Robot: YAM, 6 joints.
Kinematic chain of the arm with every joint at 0, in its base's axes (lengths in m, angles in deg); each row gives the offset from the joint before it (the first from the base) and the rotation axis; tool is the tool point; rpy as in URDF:
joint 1: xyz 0 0 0.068 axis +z
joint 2: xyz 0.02 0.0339 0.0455 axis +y
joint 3: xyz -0.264 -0.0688 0 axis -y
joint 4: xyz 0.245 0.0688 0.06 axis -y
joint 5: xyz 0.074 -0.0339 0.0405 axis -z
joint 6: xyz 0.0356 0 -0.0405 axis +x
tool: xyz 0 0 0 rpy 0 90 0
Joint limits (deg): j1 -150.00..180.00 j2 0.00..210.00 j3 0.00..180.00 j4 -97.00..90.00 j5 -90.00..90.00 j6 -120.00..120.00
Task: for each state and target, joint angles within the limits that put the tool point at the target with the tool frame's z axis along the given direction. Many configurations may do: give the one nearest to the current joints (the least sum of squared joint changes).
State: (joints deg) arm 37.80 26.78 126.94 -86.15 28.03 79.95
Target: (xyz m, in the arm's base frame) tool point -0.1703 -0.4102 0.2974 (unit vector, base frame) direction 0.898 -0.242 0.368
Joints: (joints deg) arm 63.27 6.67 155.80 -86.16 65.60 79.95
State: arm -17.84 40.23 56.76 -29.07 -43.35 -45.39
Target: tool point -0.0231 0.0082 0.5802 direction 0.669 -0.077 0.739
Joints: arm -13.13 35.38 88.90 -5.68 -4.41 -45.39
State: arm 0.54 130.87 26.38 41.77 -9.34 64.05
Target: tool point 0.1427 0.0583 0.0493 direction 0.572 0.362 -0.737
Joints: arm 20.37 91.93 0.10 43.77 -8.06 64.05
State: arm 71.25 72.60 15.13 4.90 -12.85 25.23
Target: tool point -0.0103 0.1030 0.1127 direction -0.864 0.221 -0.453
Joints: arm 77.87 57.31 11.71 -40.05 -62.99 25.23
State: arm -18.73 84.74 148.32 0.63 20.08 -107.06
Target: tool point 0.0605 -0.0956 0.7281 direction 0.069 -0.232 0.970
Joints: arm -56.39 90.91 152.56 14.93 4.07 -107.06
